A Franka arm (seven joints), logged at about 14 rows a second.
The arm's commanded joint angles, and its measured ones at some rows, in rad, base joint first. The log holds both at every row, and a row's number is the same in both.
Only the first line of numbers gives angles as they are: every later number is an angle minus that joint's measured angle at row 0.
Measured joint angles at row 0: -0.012, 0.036, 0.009, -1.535, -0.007, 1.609, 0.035
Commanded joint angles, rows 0 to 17: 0.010, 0.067, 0.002, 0.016, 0.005, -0.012, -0.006; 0.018, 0.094, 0.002, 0.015, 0.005, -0.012, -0.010; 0.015, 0.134, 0.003, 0.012, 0.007, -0.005, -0.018; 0.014, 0.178, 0.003, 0.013, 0.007, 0.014, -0.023; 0.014, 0.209, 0.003, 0.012, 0.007, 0.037, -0.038; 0.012, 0.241, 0.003, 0.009, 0.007, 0.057, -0.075; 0.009, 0.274, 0.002, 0.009, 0.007, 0.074, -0.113; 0.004, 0.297, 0.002, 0.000, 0.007, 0.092, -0.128; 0.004, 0.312, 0.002, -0.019, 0.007, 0.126, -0.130; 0.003, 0.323, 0.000, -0.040, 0.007, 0.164, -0.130; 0.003, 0.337, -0.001, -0.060, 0.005, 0.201, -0.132; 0.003, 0.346, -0.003, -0.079, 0.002, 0.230, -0.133; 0.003, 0.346, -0.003, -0.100, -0.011, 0.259, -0.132; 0.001, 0.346, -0.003, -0.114, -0.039, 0.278, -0.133; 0.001, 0.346, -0.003, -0.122, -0.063, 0.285, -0.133; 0.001, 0.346, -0.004, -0.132, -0.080, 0.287, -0.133; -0.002, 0.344, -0.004, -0.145, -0.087, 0.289, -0.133; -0.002, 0.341, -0.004, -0.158, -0.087, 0.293, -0.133
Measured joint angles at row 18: 0.004, 0.369, -0.006, -0.114, -0.071, 0.272, -0.120
